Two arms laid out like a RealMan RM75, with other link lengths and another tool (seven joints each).
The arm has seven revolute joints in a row. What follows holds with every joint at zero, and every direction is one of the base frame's. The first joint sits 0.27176 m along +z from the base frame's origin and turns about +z. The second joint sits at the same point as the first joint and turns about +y. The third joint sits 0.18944 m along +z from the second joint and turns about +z. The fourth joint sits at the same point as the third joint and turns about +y. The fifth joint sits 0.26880 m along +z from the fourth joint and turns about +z. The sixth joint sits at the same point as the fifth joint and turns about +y. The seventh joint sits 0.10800 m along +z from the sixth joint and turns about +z. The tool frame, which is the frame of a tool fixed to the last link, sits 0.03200 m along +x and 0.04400 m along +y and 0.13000 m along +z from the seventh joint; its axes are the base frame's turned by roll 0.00, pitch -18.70 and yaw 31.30 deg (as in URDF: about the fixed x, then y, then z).
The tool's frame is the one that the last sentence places.
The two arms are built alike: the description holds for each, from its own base.
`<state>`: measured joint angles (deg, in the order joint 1, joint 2, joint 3, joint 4, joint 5, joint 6, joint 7); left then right.
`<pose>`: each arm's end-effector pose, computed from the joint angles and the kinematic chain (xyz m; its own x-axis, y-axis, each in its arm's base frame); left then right.
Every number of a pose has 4 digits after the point.
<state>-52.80 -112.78 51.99 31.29 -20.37 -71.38 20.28 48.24 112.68 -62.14 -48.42 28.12 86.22 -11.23</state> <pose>-0.2341 0.4693 -0.0356 0.4532 0.7661 -0.4557 0.6064 -0.6397 -0.4722 0.1925 0.3895 -0.0155 -0.1237 -0.8319 -0.5410 -0.8476 0.3721 -0.3784</pose>
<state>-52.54 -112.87 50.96 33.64 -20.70 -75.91 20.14 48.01 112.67 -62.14 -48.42 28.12 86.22 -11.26</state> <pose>-0.2244 0.4618 -0.0306 0.4527 0.7602 -0.4659 0.6315 -0.6423 -0.4344 0.1941 0.3888 -0.0155 -0.1266 -0.8315 -0.5409 -0.8462 0.3751 -0.3786</pose>
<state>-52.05 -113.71 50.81 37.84 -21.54 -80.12 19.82 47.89 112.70 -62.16 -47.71 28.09 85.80 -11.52</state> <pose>-0.2066 0.4577 -0.0254 0.4719 0.7472 -0.4680 0.6385 -0.6556 -0.4031 0.1977 0.3875 -0.0176 -0.1303 -0.8326 -0.5383 -0.8442 0.3779 -0.3803</pose>
